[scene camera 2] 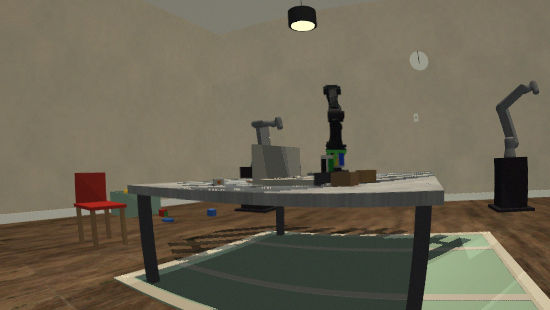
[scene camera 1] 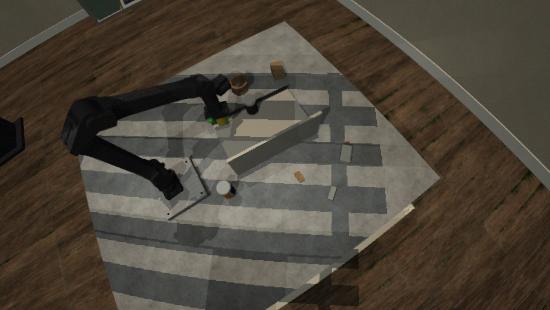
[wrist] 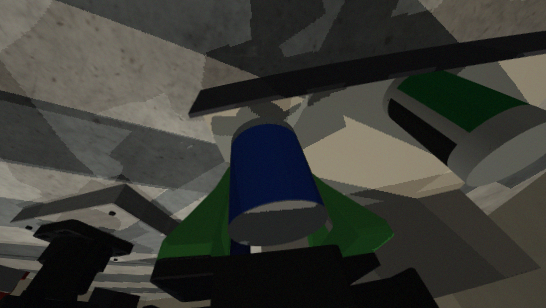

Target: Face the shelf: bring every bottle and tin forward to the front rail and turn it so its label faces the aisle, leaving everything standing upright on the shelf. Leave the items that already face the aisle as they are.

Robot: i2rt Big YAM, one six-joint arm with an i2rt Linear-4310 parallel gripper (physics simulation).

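Where they show: gripper, fingertip midpoint: (scene camera 2: 336, 164) (scene camera 1: 222, 121) (wrist: 266, 170); arm's base, link origin: (scene camera 1: 170, 184) (wrist: 91, 237).
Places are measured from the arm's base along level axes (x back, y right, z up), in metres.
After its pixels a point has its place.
My gripper (scene camera 1: 218, 120) @(x -0.355, y -0.105, z 0.050 m) (scene camera 2: 336, 153) (wrist: 266, 170) @(x -0.355, y -0.105, z 0.050 m) is shut on a blue-banded tin (scene camera 2: 341, 159) @(x -0.380, y -0.138, z 0.074 m) (wrist: 270, 167) @(x -0.366, y -0.145, z 0.085 m), held upright and apparently slightly above the left end of the shelf (wrist: 370, 155) @(x -0.484, y -0.020, z -0.005 m), near the black front rail (scene camera 1: 275, 93) @(x -0.665, y -0.117, z 0.001 m) (wrist: 350, 75) @(x -0.444, y -0.145, z 0.009 m). A yellow patch shows on the tin in scene camera 1. A grey tin with green and black patches (scene camera 1: 251, 105) @(x -0.507, y -0.073, z 0.083 m) (scene camera 2: 327, 164) @(x -0.542, y -0.111, z 0.051 m) (wrist: 450, 115) @(x -0.493, y -0.120, z 0.060 m) stands upright by the rail, to the right. A white-topped bottle or tin (scene camera 1: 225, 190) @(x -0.209, y 0.196, z 0.070 m) with blue and orange sides stands off the shelf. Label directions are hard to tell.
The shelf's tall grey back panel (scene camera 1: 280, 146) @(x -0.504, y 0.158, z 0.040 m) (scene camera 2: 275, 162) @(x -0.533, y 0.149, z 0.068 m) rises opposite the rail. A brown ring-shaped bowl (scene camera 1: 239, 85) @(x -0.532, y -0.251, z 0.023 m) and a brown box (scene camera 1: 278, 70) @(x -0.759, y -0.220, z 0.022 m) lie beyond the rail. Small pieces (scene camera 1: 346, 153) @(x -0.731, y 0.346, z -0.001 m) (scene camera 1: 299, 176) @(x -0.501, y 0.302, z -0.021 m) (scene camera 1: 332, 193) @(x -0.568, y 0.447, z -0.017 m) lie behind the panel.
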